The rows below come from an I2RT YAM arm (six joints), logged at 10 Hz.
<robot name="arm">
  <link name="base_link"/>
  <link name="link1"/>
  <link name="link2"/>
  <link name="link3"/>
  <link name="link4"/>
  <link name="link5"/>
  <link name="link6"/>
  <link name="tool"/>
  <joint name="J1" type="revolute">
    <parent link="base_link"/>
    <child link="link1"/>
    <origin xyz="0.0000 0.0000 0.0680"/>
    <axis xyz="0 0 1"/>
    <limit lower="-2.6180" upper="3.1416"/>
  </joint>
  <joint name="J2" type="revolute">
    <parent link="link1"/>
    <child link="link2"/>
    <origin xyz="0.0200 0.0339 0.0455" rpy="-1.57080 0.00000 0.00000"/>
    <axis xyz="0 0 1"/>
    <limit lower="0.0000" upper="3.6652"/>
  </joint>
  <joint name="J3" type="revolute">
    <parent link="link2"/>
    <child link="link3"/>
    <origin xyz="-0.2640 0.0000 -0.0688" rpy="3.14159 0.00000 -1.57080"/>
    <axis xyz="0 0 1"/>
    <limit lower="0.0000" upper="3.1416"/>
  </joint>
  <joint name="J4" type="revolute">
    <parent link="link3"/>
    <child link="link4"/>
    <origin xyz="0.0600 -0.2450 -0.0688" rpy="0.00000 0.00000 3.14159"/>
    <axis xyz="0 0 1"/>
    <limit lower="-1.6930" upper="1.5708"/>
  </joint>
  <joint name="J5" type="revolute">
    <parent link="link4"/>
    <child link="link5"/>
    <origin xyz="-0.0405 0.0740 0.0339" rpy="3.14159 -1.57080 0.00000"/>
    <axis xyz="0 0 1"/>
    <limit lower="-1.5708" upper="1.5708"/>
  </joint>
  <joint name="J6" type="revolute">
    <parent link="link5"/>
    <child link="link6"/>
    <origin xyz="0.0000 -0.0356 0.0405" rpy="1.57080 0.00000 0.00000"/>
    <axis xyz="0 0 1"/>
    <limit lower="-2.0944" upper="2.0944"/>
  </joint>
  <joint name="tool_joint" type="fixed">
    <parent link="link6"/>
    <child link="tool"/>
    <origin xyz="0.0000 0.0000 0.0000" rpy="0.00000 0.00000 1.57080"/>
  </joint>
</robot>
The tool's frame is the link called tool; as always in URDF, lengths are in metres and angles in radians.
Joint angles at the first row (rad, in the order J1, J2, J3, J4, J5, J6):
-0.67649 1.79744 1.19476 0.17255 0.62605 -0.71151
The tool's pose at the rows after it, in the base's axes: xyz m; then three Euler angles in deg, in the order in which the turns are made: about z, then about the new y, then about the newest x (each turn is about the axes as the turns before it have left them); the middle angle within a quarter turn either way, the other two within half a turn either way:
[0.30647 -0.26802 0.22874 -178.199 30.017 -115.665]
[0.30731 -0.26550 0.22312 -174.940 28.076 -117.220]
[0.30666 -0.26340 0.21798 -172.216 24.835 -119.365]
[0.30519 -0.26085 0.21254 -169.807 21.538 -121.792]
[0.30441 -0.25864 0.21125 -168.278 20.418 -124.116]
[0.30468 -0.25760 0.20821 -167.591 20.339 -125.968]
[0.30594 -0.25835 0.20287 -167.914 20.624 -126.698]
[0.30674 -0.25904 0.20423 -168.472 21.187 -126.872]
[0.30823 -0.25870 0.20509 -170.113 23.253 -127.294]
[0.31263 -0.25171 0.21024 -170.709 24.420 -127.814]
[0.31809 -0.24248 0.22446 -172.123 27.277 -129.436]
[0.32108 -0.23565 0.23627 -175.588 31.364 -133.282]
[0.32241 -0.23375 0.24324 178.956 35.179 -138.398]
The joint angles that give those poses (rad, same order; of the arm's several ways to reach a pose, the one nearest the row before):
-0.67061 1.80141 1.17407 0.16232 0.58030 -0.73234
-0.66883 1.80281 1.16151 0.15705 0.52181 -0.77406
-0.66955 1.80260 1.15639 0.12280 0.47268 -0.82569
-0.67023 1.80137 1.15084 0.08105 0.43023 -0.87513
-0.67037 1.79677 1.15428 0.03793 0.39037 -0.89117
-0.67035 1.80054 1.15622 0.01495 0.36088 -0.88964
-0.67035 1.81450 1.15466 0.02069 0.35507 -0.87907
-0.67034 1.81622 1.16293 0.01353 0.35643 -0.86554
-0.66700 1.81811 1.16802 0.01277 0.36098 -0.81978
-0.64569 1.80769 1.17843 -0.01307 0.37119 -0.78416
-0.61912 1.78443 1.21263 -0.07873 0.37018 -0.71345
-0.60256 1.76705 1.24889 -0.15438 0.34905 -0.60779
-0.59881 1.76400 1.28419 -0.22103 0.32451 -0.49271

